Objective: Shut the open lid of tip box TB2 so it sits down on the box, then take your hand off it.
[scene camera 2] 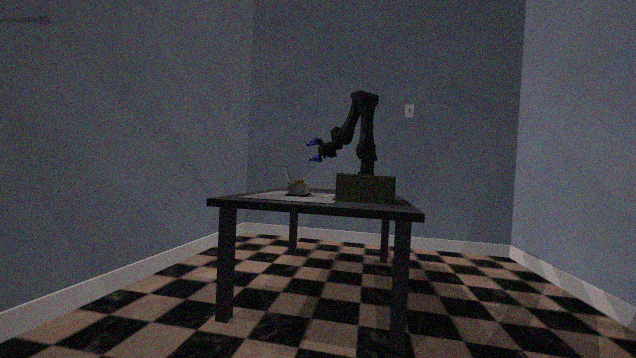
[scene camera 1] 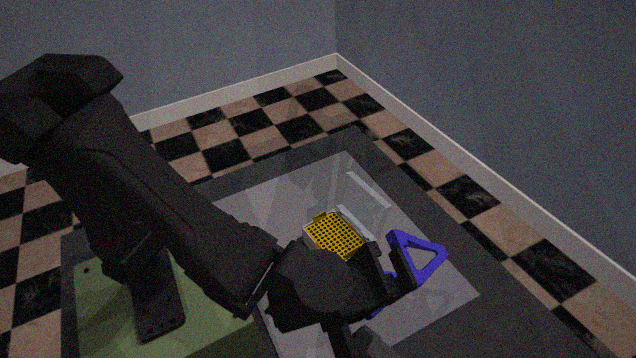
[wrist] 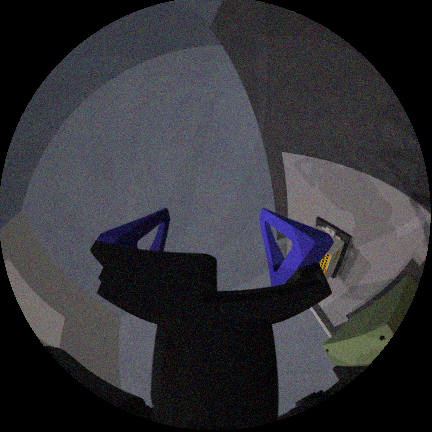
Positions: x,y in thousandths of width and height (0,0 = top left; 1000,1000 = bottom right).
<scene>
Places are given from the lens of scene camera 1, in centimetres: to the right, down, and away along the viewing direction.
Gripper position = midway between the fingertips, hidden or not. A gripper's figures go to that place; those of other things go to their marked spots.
my gripper (scene camera 1: 669,744): 14, 11, 50
clear lid (scene camera 1: 576,585): 10, 6, 76
</scene>
